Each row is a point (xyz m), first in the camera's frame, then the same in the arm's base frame.
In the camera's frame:
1: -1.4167 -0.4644 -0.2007
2: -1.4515 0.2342 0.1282
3: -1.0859 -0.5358 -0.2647
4: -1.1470 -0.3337 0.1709
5: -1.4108 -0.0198 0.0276
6: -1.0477 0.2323 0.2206
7: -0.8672 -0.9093 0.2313
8: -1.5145 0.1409 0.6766
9: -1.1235 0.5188 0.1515
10: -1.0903 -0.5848 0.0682
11: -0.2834 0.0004 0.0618
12: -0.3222 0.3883 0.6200
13: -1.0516 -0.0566 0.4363
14: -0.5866 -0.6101 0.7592
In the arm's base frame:
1: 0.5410 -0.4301 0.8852
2: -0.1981 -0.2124 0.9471
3: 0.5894 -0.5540 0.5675
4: 0.3200 -0.1519 0.5663
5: 0.0644 -0.2795 0.8936
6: -0.2529 -0.2125 0.5365
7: 0.8448 -0.0677 0.2049
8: -0.1983 0.3440 0.8851
9: -0.5135 -0.3061 0.6627
10: 0.5784 -0.2250 0.4981
11: -0.0735 -0.4993 -0.2043
12: -0.5489 -0.0124 -0.2267
13: -0.0081 0.0402 0.4577
14: 0.4299 0.3329 -0.1333

